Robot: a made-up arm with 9 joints. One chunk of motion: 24 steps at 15 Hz.
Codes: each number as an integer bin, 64 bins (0 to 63) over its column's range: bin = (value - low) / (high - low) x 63, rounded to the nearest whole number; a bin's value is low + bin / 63 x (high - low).
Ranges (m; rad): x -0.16..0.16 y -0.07..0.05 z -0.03..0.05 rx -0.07..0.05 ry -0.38..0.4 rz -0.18..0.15
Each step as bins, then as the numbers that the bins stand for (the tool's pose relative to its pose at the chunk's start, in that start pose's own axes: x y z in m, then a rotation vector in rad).
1 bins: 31 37 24 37 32 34
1 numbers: -0.0025 0.0005 0.0005 0.0005 0.0162 -0.0019
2 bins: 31 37 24 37 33 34
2 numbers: -0.0025 0.0005 0.0005 0.0005 0.0286 -0.0019
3 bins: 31 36 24 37 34 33
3 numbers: -0.0025 -0.0014 0.0005 0.0005 0.0410 -0.0071
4 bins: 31 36 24 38 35 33
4 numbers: -0.0025 -0.0014 0.0005 0.0024 0.0533 -0.0071
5 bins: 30 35 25 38 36 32
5 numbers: -0.0076 -0.0033 0.0017 0.0024 0.0657 -0.0124
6 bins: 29 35 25 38 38 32
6 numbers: -0.0127 -0.0033 0.0017 0.0024 0.0905 -0.0124
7 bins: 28 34 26 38 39 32
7 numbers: -0.0178 -0.0052 0.0030 0.0024 0.1029 -0.0124
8 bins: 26 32 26 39 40 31
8 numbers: -0.0279 -0.0090 0.0030 0.0043 0.1152 -0.0176
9 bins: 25 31 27 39 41 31
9 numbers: -0.0330 -0.0110 0.0043 0.0043 0.1276 -0.0176
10 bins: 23 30 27 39 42 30
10 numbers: -0.0432 -0.0129 0.0043 0.0043 0.1400 -0.0229
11 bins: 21 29 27 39 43 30
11 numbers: -0.0533 -0.0148 0.0043 0.0043 0.1524 -0.0229
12 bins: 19 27 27 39 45 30
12 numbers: -0.0635 -0.0186 0.0043 0.0043 0.1771 -0.0229
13 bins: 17 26 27 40 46 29
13 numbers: -0.0737 -0.0205 0.0043 0.0062 0.1895 -0.0281
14 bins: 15 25 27 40 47 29
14 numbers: -0.0838 -0.0224 0.0043 0.0062 0.2019 -0.0281
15 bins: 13 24 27 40 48 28
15 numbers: -0.0940 -0.0243 0.0043 0.0062 0.2143 -0.0333
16 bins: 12 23 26 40 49 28
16 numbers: -0.0990 -0.0262 0.0030 0.0062 0.2267 -0.0333
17 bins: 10 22 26 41 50 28
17 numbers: -0.1092 -0.0281 0.0030 0.0081 0.2390 -0.0333
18 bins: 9 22 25 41 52 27
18 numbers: -0.1143 -0.0281 0.0017 0.0081 0.2638 -0.0386
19 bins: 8 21 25 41 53 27
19 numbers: -0.1194 -0.0300 0.0017 0.0081 0.2762 -0.0386
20 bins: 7 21 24 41 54 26
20 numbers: -0.1244 -0.0300 0.0005 0.0081 0.2886 -0.0438
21 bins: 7 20 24 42 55 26
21 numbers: -0.1244 -0.0319 0.0005 0.0100 0.3010 -0.0438
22 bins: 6 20 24 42 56 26
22 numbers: -0.1295 -0.0319 0.0005 0.0100 0.3133 -0.0438
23 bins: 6 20 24 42 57 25
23 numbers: -0.1295 -0.0319 0.0005 0.0100 0.3257 -0.0490
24 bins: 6 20 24 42 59 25
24 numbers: -0.1295 -0.0319 0.0005 0.0100 0.3505 -0.0490
